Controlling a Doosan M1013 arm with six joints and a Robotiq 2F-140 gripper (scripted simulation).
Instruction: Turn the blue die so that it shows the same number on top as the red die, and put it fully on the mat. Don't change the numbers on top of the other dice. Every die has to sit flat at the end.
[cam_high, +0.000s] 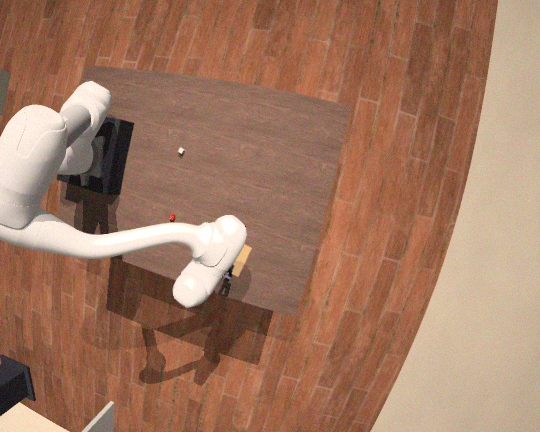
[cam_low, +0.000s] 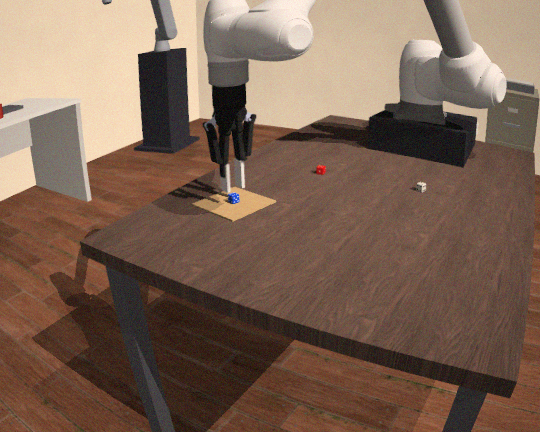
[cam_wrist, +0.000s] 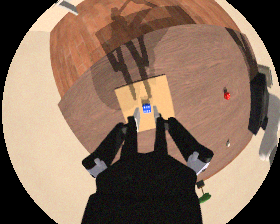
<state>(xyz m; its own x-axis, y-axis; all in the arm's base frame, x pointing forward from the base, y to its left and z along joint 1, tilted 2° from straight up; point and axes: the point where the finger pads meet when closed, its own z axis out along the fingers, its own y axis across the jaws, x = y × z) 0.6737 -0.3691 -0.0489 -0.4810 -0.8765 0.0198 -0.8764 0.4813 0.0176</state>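
The blue die lies 60 mm below my hand. Also, from my hand: white die: 410 mm to the left, 250 mm behind, 60 mm below; tan mat: 70 mm below; red die: 270 mm behind, 130 mm to the left, 60 mm below.
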